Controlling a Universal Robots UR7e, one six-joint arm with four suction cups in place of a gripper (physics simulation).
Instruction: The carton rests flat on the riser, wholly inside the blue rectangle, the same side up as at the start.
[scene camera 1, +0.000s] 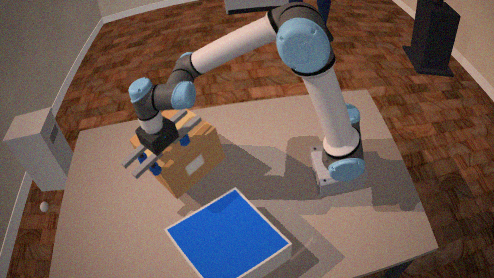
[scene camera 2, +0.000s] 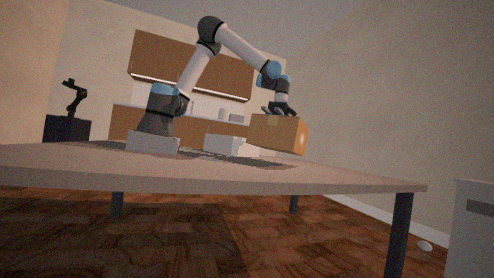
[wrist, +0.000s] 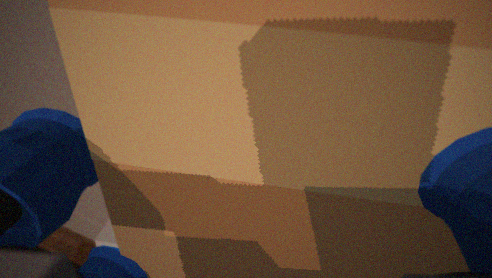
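Observation:
The brown carton hangs in the air above the table, with a white label on one side in scene camera 1. My gripper is over its top face, with blue suction cups on it; the gripper is shut on the carton. The cups near the left edge stand close to the carton's edge in the wrist view. The white riser stands on the table, with the blue rectangle on top. The carton is beyond and left of the riser in scene camera 1, not over the rectangle. Its underside is hidden there.
The arm's base plate is bolted on the table, right of the carton in scene camera 1. A pale cabinet and a dark pedestal stand off the table.

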